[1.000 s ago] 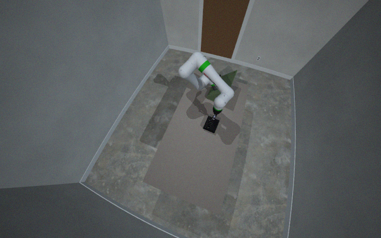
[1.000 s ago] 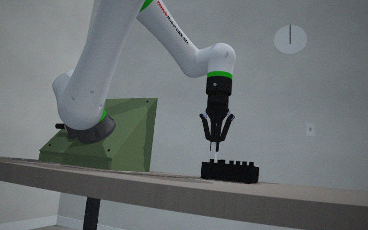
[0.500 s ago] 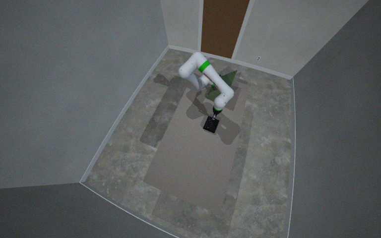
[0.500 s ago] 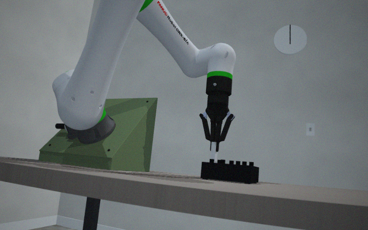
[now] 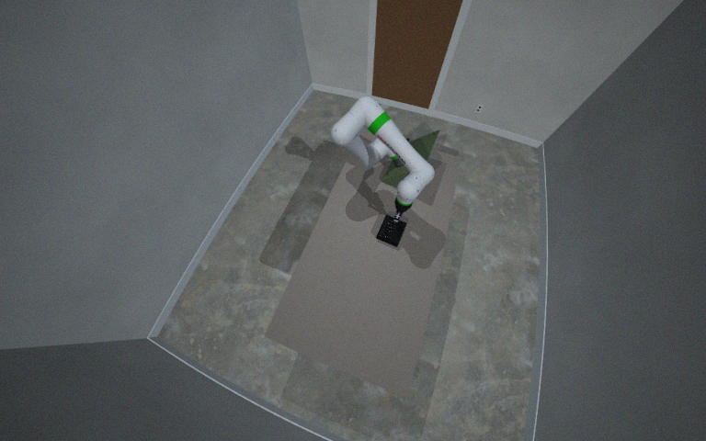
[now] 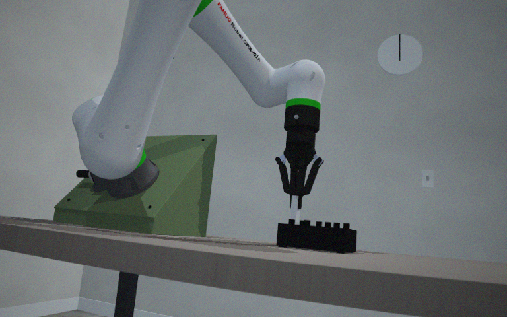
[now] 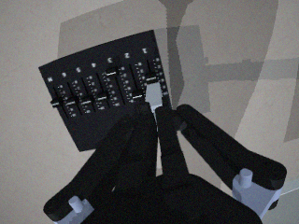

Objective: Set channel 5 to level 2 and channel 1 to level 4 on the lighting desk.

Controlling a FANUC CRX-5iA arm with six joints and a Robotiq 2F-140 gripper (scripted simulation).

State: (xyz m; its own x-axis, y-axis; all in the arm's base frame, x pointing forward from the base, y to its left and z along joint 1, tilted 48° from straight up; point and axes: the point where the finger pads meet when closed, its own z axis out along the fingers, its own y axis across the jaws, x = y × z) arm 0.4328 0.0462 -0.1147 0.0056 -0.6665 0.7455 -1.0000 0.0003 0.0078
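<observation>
My gripper is now 2 cm to the left of the fader and 3 cm above it.
</observation>
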